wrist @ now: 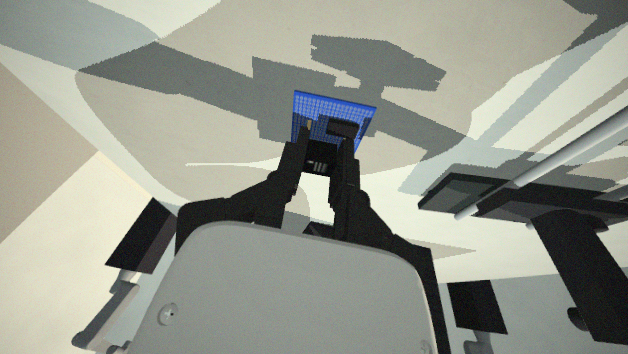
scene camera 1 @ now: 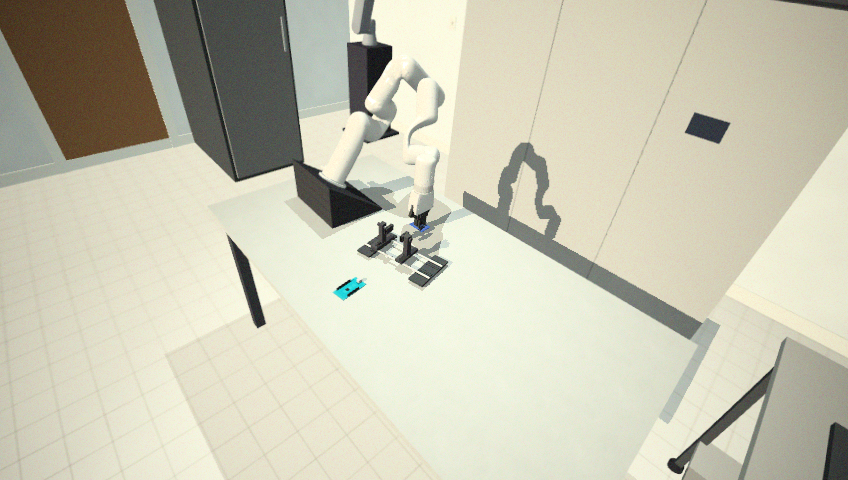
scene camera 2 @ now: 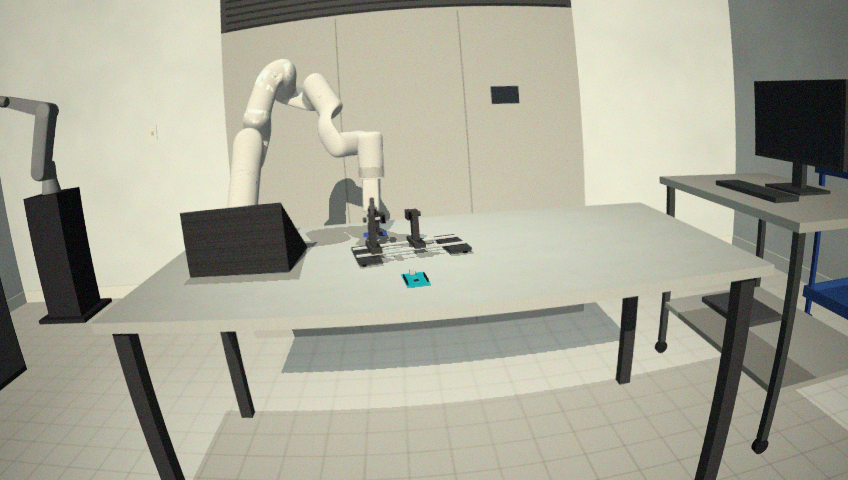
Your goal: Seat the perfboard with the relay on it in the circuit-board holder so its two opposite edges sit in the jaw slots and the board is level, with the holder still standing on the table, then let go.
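Frame: origin at the arm's base, x ahead, y left, z up, level; metres.
Seen in the pictures: gripper, between the fingertips: (wrist: 322, 146) (scene camera 1: 419, 224); arm's base, origin of its link: (scene camera 1: 332, 181) (scene camera 2: 240, 226).
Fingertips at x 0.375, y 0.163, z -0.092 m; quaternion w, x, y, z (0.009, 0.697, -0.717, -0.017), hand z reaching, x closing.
Offsets run from my fingertips to a thing's top centre. Level surfaces: height alone.
The blue perfboard {0.002 m ahead, 0.001 m right, 0.017 m up} (scene camera 1: 420, 227) (scene camera 2: 382, 233) (wrist: 330, 103) is held low over the table, on the wall side of the circuit-board holder {0.097 m ahead, 0.182 m right, 0.096 m up} (scene camera 1: 407, 248) (scene camera 2: 415, 228) (wrist: 565, 197) and apart from its jaws. It looks roughly level. Black parts sit on the board; one dark block is between the fingers. My gripper (scene camera 1: 420, 220) (wrist: 322, 146) points down and is shut on the perfboard by that block. In the scene camera 2 view a jaw post partly hides the fingers and board. The holder stands upright on the table, both jaw posts up, with no board between them.
A teal circuit board {0.098 m ahead, 0.421 m right, 0.009 m down} (scene camera 1: 349, 288) (scene camera 2: 415, 279) lies on the table {0.021 m down} (scene camera 1: 505, 356) (scene camera 2: 535, 249), on the holder's other side. The black wedge-shaped arm base (scene camera 1: 333, 199) (scene camera 2: 235, 240) stands to the left of the holder. The wall (scene camera 1: 595, 148) rises behind the table.
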